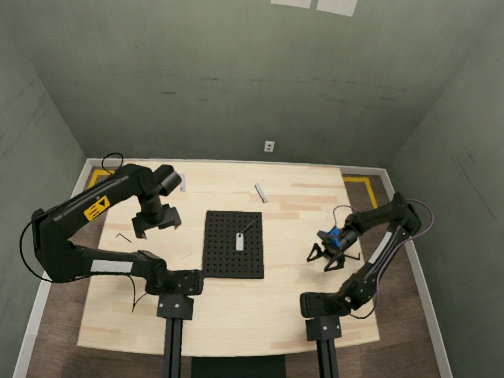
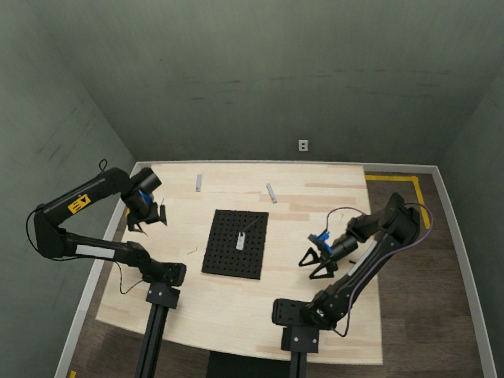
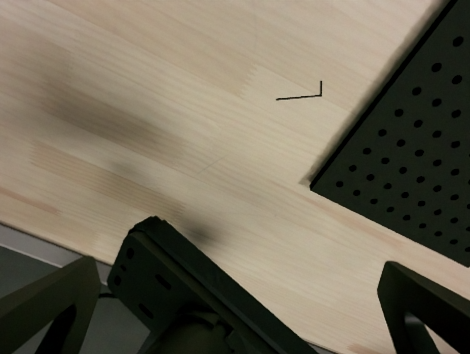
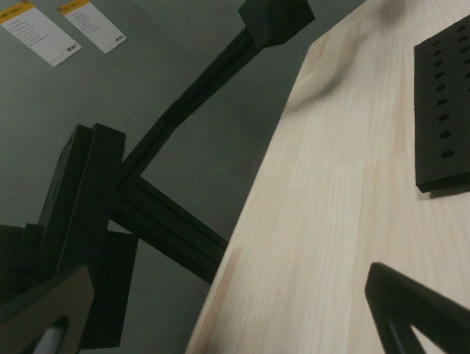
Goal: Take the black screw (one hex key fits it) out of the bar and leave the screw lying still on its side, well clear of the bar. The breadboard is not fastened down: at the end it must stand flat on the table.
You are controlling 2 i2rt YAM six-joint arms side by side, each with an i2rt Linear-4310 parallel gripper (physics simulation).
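Frame: origin at the left arm's base, x ahead, y left, z up, level; centimetres.
Seen in the pictures: left gripper, fingertip midpoint: (image 1: 160,233) (image 2: 154,228) (image 3: 238,272); right gripper, fingertip midpoint: (image 1: 315,265) (image 2: 303,271) (image 4: 230,277); left arm's base, origin of the base link: (image 1: 172,282) (image 2: 161,272) (image 3: 213,337); right arm's base, origin of the base link: (image 1: 328,304) (image 2: 307,314) (image 4: 43,282).
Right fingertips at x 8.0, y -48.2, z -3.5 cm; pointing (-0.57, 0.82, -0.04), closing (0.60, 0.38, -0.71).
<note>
Offsets run from my right fingertips to a thing's middle. "spot": to the spot under its first point.
The black breadboard @[dx +14.0, dy +28.8, dz -15.2 cm] (image 1: 216,270) (image 2: 215,267) (image 3: 430,200) (image 4: 427,120) lies on the table. A small silver bar @[spot: dx +13.7, dy +26.0, dz -13.5 cm] (image 1: 240,242) (image 2: 240,242) is on it. A thin dark rod @[spot: dx +21.6, dy +22.2, dz -14.3 cm] (image 1: 249,226) (image 2: 250,226) slants up and right from the bar's far end; whether it is a hex key is too small to tell. The black screw cannot be made out. An L-shaped hex key @[dx +8.0, dy +48.6, dz -16.9 cm] (image 1: 187,255) (image 2: 192,251) (image 3: 299,97) lies left of the board. My left gripper (image 1: 160,231) (image 2: 156,228) (image 3: 238,272) is open, left of the board. My right gripper (image 1: 317,265) (image 2: 306,271) (image 4: 230,277) is open, right of it.
Another L-shaped key @[dx +12.4, dy +77.6, dz -16.8 cm] (image 1: 124,238) lies at the far left. Two loose grey bars, one @[dx +44.7, dy +55.2, dz -16.8 cm] (image 1: 182,183) (image 2: 199,183) back left and one @[dx +40.6, dy +16.6, dz -16.2 cm] (image 1: 261,193) (image 2: 271,193) behind the board, lie on the table. A faint thin object @[dx +29.8, dy -15.4, dz -16.9 cm] (image 1: 328,216) (image 2: 342,216) lies at the right.
</note>
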